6 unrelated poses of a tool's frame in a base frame.
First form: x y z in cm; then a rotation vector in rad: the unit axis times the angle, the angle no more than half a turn.
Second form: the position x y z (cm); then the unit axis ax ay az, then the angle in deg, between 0 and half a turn. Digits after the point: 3 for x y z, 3 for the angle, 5 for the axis.
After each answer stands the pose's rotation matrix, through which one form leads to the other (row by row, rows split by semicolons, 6 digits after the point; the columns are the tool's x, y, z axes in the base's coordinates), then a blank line. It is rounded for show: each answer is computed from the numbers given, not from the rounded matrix.
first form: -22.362 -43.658 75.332 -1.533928 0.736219 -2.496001
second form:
-22.362 -43.658 75.332 -0.50780 0.24372 -0.82628 173.077
-0.478875 -0.147016 0.865485; -0.346219 -0.874343 -0.340085; 0.806728 -0.462506 0.367801

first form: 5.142 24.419 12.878 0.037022 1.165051 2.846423
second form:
5.142 24.419 12.878 0.01204 0.37877 0.92541 176.233
-0.997550 -0.051689 0.047138; 0.069906 -0.711210 0.699495; -0.002631 0.701077 0.713081

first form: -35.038 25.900 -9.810 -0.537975 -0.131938 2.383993
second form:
-35.038 25.900 -9.810 -0.21981 -0.05391 0.97405 140.231
-0.683182 -0.602135 -0.413153; 0.644048 -0.763494 0.047739; -0.344185 -0.233476 0.909409

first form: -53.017 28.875 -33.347 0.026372 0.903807 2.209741
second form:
-53.017 28.875 -33.347 0.01105 0.37855 0.92552 136.798
-0.728734 -0.626354 0.276817; 0.640812 -0.481192 0.598175; -0.241467 0.613298 0.752036

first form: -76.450 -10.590 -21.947 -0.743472 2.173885 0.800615
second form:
-76.450 -10.590 -21.947 -0.30558 0.89350 0.32906 139.401
-0.595004 -0.694485 0.404551; -0.266199 0.645221 0.716120; -0.758359 0.318403 -0.568781

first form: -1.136 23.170 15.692 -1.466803 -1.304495 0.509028
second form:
-1.136 23.170 15.692 -0.72332 -0.64328 0.25101 116.189
0.312749 0.445400 -0.838932; 0.895890 0.155096 0.416325; 0.315546 -0.881796 -0.350524

